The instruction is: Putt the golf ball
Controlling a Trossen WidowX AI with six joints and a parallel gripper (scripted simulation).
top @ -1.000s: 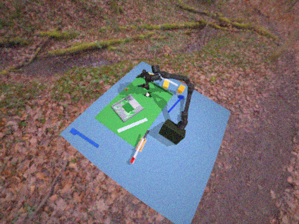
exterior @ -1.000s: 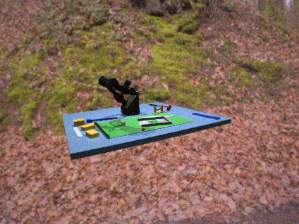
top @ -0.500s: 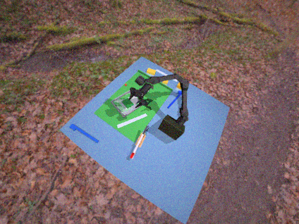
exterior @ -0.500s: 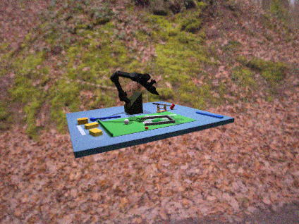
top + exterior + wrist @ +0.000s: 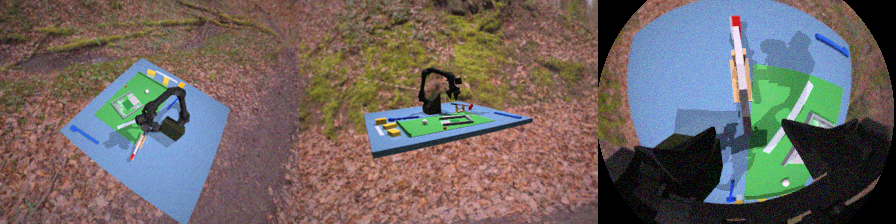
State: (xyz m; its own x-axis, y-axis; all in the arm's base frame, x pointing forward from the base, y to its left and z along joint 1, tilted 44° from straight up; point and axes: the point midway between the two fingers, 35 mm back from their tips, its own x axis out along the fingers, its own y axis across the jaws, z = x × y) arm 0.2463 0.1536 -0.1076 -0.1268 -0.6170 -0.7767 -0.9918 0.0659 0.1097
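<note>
The wooden fence lies 10 cm below my gripper tip and 8 cm to the left of it. Also, from my gripper tip: blue putter 51 cm to the right, 12 cm below, 11 cm behind; white golf ball 43 cm to the right, 20 cm ahead, 11 cm below; red putter 12 cm to the left, 7 cm below, 1 cm behind.
</note>
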